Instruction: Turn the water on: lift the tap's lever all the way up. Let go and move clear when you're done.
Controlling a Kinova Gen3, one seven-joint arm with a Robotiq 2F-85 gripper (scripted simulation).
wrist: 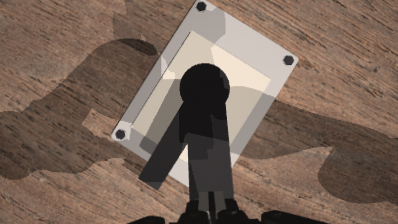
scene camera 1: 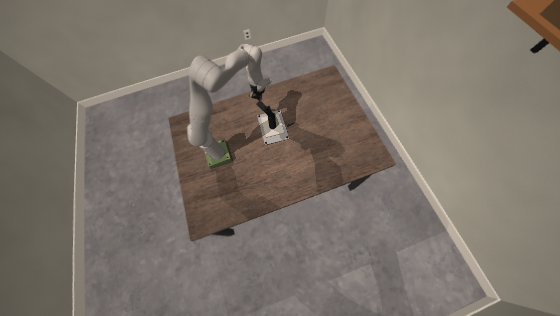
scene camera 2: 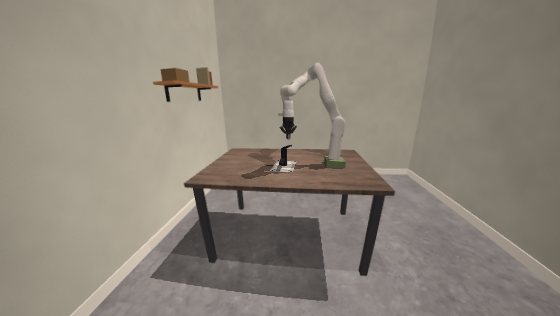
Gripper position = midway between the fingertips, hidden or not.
In view: the gripper (wrist: 211,207) and a tap (wrist: 163,118).
